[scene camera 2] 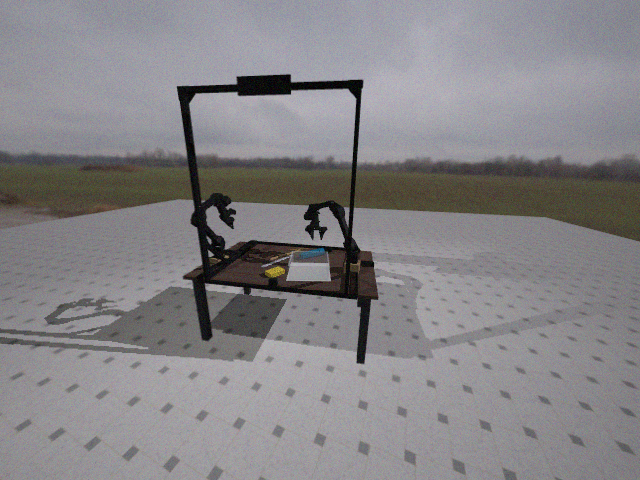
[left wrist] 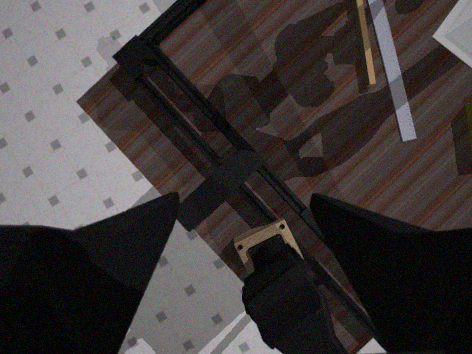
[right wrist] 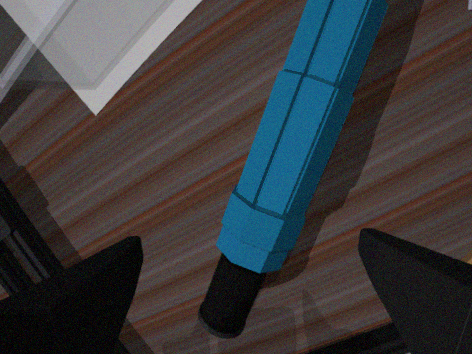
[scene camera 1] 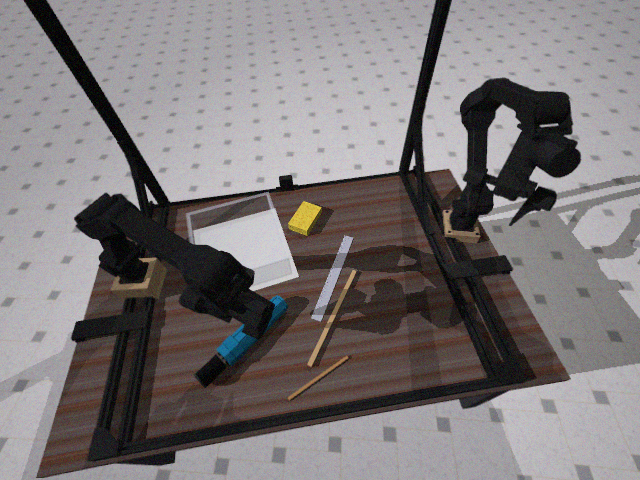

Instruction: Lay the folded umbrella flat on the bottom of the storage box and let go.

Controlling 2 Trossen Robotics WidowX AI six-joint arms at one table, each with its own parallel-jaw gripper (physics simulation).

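The folded umbrella, blue with a black handle, lies on the table beside the storage box, its handle toward the lower left in scene camera 1. The storage box is pale, shallow and empty. My right gripper is open above the umbrella; in the right wrist view the handle end shows between its fingers, lower down. In scene camera 1 its wrist hides part of the umbrella and its own fingers. My left gripper is open and empty, raised near its base.
A yellow block lies beside the box. A pale flat strip, a long wooden stick and a shorter stick lie on the table to the umbrella's right in scene camera 1. Black frame posts rise at the table's sides.
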